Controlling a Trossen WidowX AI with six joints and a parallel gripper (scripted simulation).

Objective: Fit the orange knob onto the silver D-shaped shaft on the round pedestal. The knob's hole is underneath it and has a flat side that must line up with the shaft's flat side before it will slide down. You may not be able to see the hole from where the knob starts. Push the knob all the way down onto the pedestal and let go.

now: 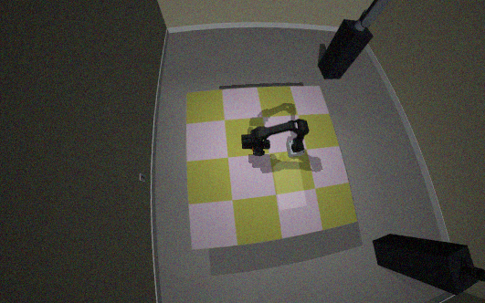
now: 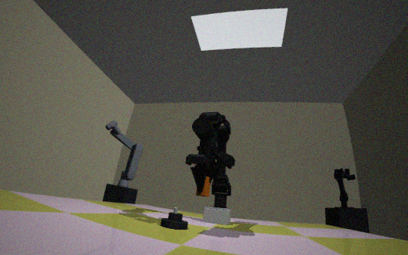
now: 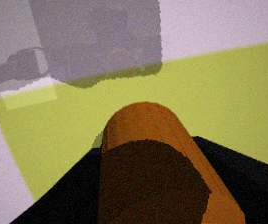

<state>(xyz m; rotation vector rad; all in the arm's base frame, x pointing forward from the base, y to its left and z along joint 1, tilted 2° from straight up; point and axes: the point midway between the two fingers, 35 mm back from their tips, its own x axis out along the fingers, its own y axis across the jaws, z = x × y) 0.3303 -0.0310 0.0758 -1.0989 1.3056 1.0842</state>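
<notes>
Right now the round dark pedestal is 80 mm to the right of my gripper tip, 80 mm below it and 10 mm behind it. Also, from my gripper tip: orange knob 30 mm above.
</notes>
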